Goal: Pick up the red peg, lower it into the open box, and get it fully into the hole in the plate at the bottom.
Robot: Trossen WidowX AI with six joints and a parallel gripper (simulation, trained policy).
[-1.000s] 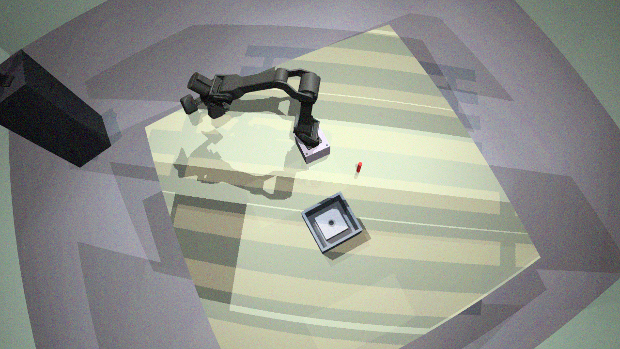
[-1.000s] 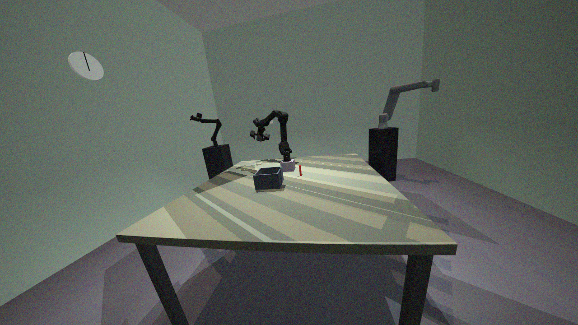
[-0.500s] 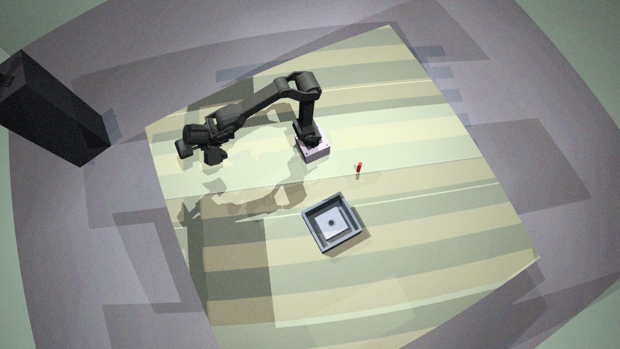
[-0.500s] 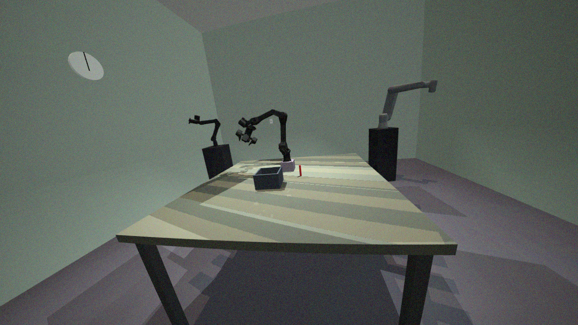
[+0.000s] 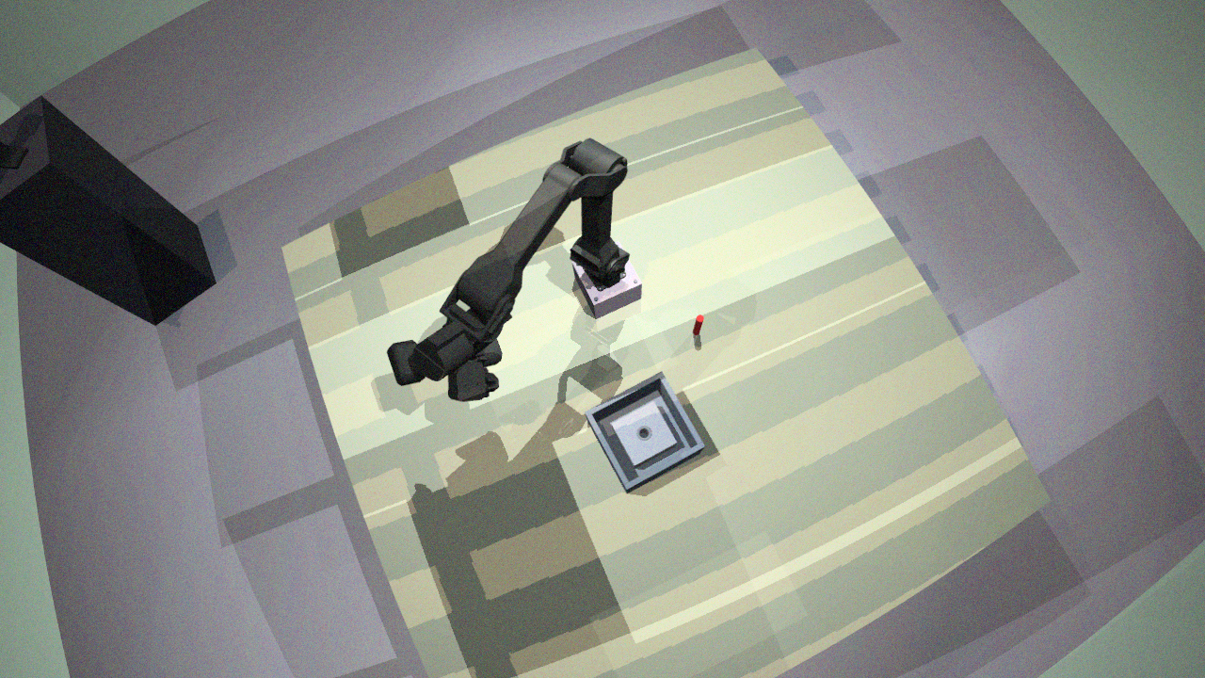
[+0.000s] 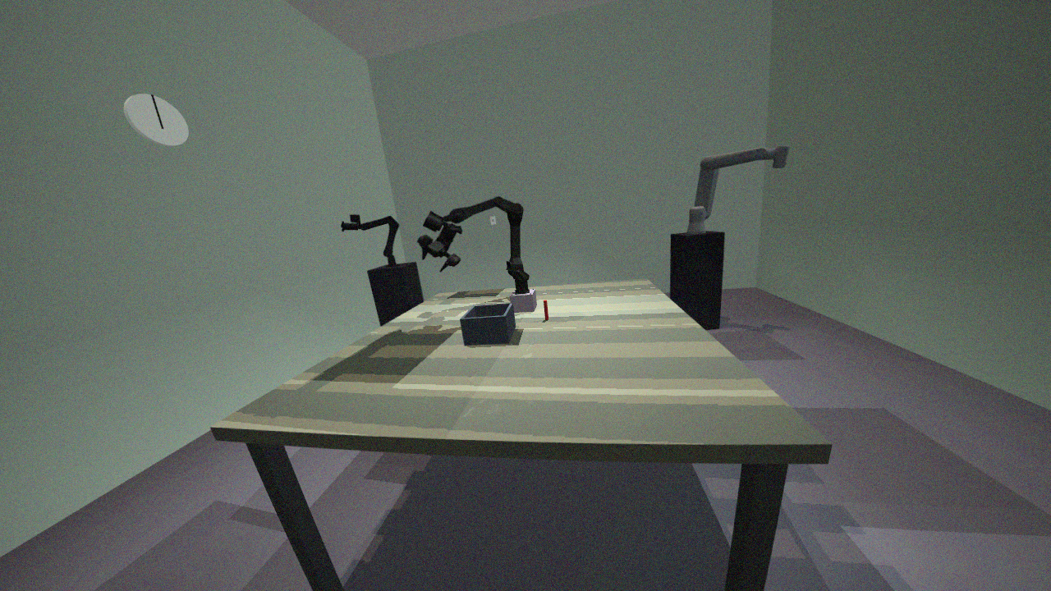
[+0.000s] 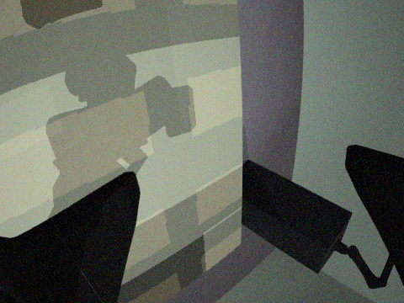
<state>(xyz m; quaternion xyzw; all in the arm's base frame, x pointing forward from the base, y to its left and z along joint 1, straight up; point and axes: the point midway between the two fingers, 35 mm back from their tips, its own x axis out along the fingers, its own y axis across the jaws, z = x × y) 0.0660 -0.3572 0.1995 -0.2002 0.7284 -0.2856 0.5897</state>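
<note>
Right now my gripper tip is 130 mm short of the red peg, 480 mm to the right of it and 210 mm above it. The rest, counted from my gripper tip: grey box 250 mm ahead, 270 mm to the left, 230 mm below; pale plate 250 mm ahead, 270 mm to the left, 210 mm below.
</note>
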